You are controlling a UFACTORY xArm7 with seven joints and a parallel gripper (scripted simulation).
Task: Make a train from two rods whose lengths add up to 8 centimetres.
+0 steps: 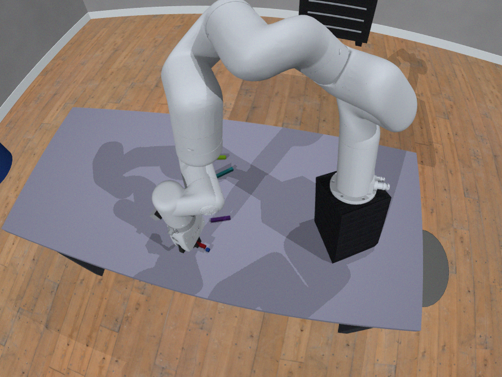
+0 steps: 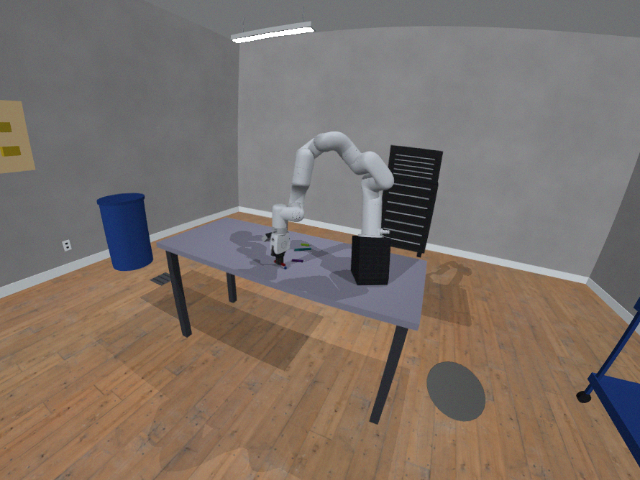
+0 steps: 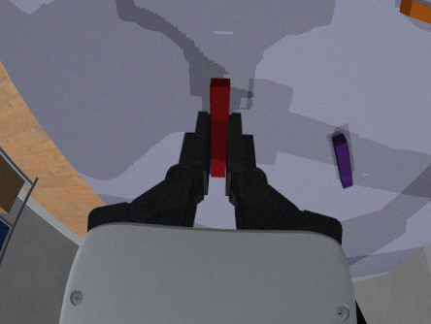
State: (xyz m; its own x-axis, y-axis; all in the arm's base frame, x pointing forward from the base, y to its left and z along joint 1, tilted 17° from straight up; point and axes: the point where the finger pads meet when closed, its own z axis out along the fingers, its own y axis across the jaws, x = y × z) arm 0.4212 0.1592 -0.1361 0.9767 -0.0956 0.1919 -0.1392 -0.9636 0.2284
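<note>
The red rod lies 2 cm below my hand. The rest, counted from my hand: purple rod: 10 cm to the right, 5 cm behind, 3 cm below; small blue rod: 4 cm behind, 3 cm below, 1 cm to the left; orange rod: 13 cm to the right, 8 cm ahead, 3 cm below.
</note>
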